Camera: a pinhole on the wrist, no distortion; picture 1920 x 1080 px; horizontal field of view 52.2 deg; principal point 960.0 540.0 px. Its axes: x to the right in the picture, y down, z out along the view. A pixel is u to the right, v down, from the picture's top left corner.
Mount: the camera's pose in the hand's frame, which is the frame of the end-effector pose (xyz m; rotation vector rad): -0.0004 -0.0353 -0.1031 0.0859 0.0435 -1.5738
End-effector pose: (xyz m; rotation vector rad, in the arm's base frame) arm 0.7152 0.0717 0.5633 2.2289 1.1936 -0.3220
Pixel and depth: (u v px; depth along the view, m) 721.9 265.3 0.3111
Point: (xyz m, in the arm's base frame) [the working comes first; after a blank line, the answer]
In the camera's frame: -0.0378 -0.0436 0.3111

0.6790 -0.0786 0.4118
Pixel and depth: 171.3 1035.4 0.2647
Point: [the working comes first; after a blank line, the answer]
In the camera's frame: -0.1065 0.0669 0.2647

0.7993 -0.0109 0.4172
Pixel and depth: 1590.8 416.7 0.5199
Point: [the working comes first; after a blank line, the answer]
In the camera's frame: 0.1674 -0.0327 0.5199

0.5113 -0.0947 0.1721
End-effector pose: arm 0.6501 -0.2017 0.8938 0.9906 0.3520 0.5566
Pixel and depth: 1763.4 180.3 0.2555
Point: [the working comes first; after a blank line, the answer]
In the camera's frame: 0.1048 -0.0469 0.2555

0.7245 -0.3995 0.8296
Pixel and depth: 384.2 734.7 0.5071
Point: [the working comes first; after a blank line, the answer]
In the camera's frame: -0.1490 0.0504 0.5071

0.8757 -0.4349 1.1658
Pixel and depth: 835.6 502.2 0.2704
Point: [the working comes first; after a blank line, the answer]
In the camera's frame: -0.0172 -0.0052 0.2704

0.7380 -0.3415 0.9448
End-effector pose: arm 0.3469 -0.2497 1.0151 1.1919 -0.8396 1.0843
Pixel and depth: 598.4 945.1 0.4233
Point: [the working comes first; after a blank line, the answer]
In the camera's frame: -0.0781 0.0875 0.4233

0.3747 -0.5548 1.1534
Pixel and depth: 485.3 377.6 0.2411
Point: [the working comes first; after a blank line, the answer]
In the camera's frame: -0.0584 -0.0200 0.2411

0.3415 -0.3934 1.0192
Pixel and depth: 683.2 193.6 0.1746
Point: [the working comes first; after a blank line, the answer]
In the camera's frame: -0.0247 -0.0309 0.1746

0.3630 -0.3280 0.9886
